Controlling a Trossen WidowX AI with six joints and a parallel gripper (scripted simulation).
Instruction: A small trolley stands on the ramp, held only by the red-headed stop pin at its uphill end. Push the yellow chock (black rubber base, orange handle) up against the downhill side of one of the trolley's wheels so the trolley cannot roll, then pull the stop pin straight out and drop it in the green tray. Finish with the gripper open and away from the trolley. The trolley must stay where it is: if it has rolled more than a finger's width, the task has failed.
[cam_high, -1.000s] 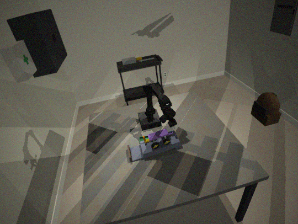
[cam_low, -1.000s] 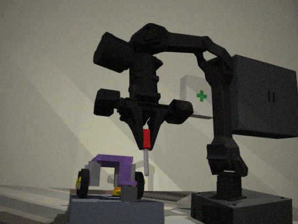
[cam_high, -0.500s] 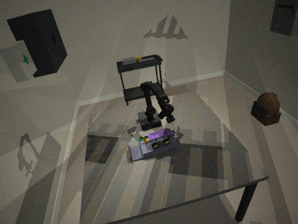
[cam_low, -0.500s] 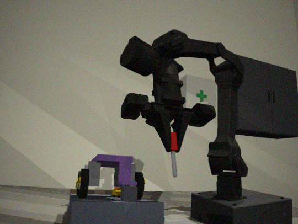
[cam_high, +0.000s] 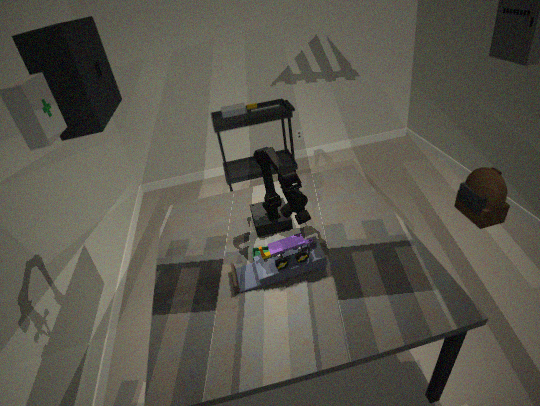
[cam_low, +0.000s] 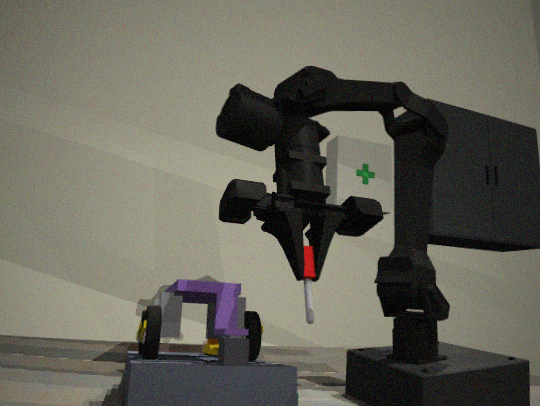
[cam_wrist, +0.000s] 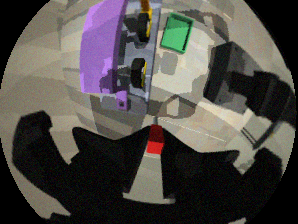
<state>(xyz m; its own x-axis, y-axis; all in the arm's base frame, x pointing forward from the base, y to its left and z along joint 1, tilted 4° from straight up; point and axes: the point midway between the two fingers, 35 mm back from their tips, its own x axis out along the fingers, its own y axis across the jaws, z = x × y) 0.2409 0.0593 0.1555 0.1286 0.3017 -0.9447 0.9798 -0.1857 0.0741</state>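
Right now my gripper tip is 200 mm to the left of the green tray, 180 mm above it and 70 mm past it. Also, from my gripper tip: red-headed stop pin right at my gripper tip; then yellow chock 210 mm to the right, 90 mm below, 10 mm ahead; then purple trolley 130 mm to the right, 80 mm ahead, 60 mm below.
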